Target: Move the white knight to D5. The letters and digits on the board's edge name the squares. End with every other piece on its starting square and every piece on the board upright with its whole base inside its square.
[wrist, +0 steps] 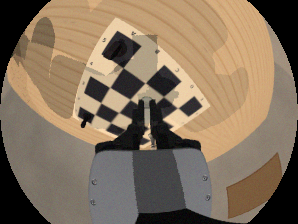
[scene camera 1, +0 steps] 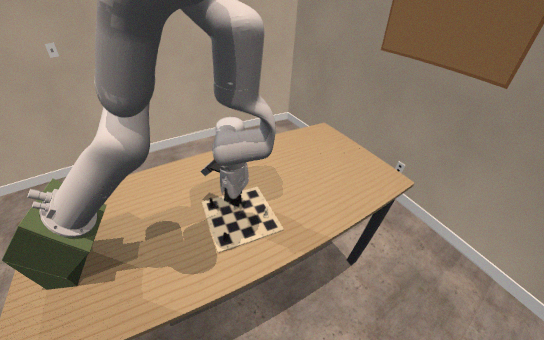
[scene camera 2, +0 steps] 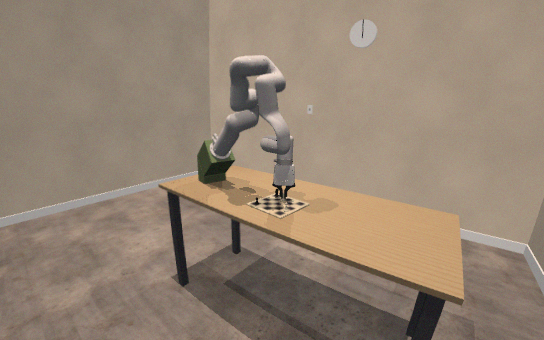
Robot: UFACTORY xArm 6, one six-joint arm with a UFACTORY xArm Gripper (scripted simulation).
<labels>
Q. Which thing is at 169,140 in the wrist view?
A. My gripper.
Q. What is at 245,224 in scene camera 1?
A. A chessboard.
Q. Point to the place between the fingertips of my gripper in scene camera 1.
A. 236,203
</labels>
